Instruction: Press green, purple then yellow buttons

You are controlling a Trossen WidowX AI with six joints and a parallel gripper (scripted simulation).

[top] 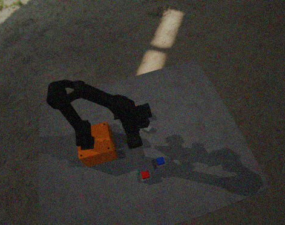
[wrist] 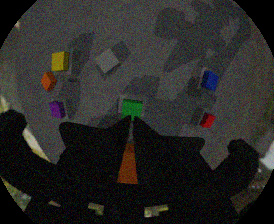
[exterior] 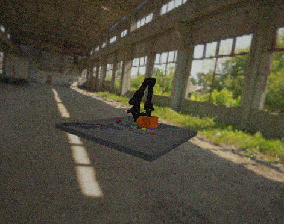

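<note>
My gripper tip is 3 cm above the green button. From my gripper tip the other things lie so: yellow button: 5 cm ahead, 15 cm to the left, 3 cm below; grey block: 7 cm ahead, 7 cm to the left, 5 cm below; blue button: 11 cm ahead, 13 cm to the right, 3 cm below.
</note>
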